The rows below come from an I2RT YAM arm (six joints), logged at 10 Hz.
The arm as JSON. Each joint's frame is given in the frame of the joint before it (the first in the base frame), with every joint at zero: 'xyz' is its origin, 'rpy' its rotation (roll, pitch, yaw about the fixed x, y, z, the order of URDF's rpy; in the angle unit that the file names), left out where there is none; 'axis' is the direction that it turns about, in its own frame. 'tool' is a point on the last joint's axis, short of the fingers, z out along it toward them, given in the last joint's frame.
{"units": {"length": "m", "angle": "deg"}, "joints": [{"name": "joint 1", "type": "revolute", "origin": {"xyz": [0.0, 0.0, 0.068]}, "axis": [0.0, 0.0, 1.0]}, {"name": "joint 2", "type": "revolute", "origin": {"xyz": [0.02, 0.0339, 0.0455], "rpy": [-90.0, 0.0, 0.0]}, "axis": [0.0, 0.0, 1.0]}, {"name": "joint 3", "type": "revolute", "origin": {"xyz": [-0.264, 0.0, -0.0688], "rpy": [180.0, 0.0, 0.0]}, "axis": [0.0, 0.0, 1.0]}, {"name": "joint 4", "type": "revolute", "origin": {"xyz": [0.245, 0.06, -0.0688]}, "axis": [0.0, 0.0, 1.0]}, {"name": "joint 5", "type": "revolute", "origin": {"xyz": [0.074, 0.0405, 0.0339], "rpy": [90.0, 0.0, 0.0]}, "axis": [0.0, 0.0, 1.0]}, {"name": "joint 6", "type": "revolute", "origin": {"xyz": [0.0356, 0.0, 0.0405], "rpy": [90.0, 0.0, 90.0]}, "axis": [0.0, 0.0, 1.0]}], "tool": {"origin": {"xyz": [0.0, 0.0, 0.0], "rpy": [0.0, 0.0, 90.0]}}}
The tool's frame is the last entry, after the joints.
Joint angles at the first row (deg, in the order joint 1, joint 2, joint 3, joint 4, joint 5, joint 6):
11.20 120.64 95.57 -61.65 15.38 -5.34
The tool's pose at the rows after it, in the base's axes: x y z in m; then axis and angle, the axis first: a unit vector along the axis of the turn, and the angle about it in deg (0 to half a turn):
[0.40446, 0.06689, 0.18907, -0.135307, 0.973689, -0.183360, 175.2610]
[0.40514, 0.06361, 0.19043, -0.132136, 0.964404, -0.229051, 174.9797]
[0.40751, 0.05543, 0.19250, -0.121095, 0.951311, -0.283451, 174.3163]
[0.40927, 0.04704, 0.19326, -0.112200, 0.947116, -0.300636, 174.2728]
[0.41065, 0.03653, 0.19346, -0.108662, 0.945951, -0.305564, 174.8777]
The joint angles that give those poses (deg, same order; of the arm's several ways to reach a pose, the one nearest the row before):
11.20 120.64 96.68 -62.33 21.34 -5.32
11.16 120.64 96.69 -62.26 26.70 -5.34
10.46 120.64 96.68 -61.63 33.15 -5.37
9.41 120.64 96.69 -61.23 35.16 -5.63
7.97 120.64 96.68 -61.06 35.64 -6.74

